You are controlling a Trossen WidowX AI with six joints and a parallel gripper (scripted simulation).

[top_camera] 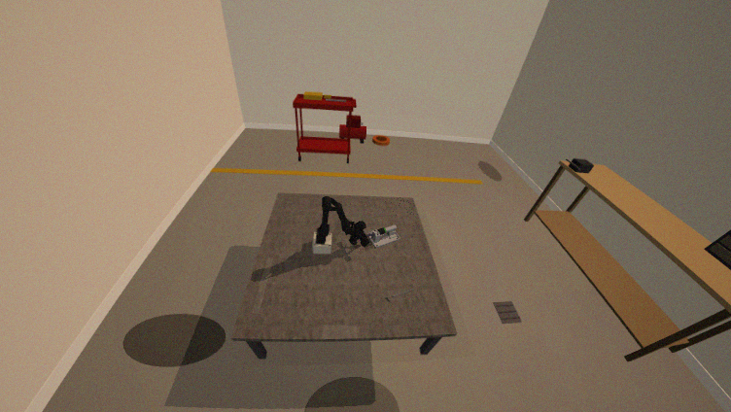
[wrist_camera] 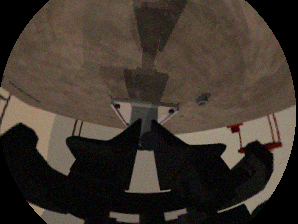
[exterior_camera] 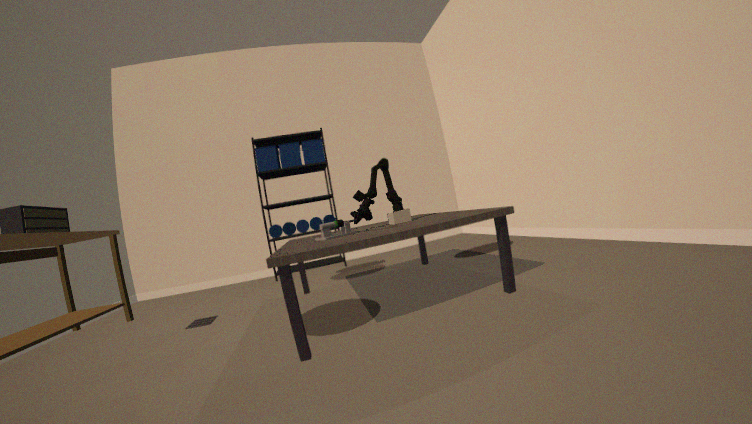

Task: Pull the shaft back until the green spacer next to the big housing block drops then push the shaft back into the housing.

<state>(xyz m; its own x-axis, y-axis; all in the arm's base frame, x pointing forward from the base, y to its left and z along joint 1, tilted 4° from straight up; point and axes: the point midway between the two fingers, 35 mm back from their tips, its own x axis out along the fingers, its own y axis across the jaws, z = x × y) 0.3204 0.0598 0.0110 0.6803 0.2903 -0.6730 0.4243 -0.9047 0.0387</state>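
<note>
Right now the shaft is 60 mm ahead of my gripper tip, 30 mm to the left of it and 20 mm above it. From my gripper tip the other things lie so: small grey object (40 mm behind, 100 mm to the left, 50 mm below); green spacer (140 mm ahead, 60 mm to the left, 20 mm above).
</note>
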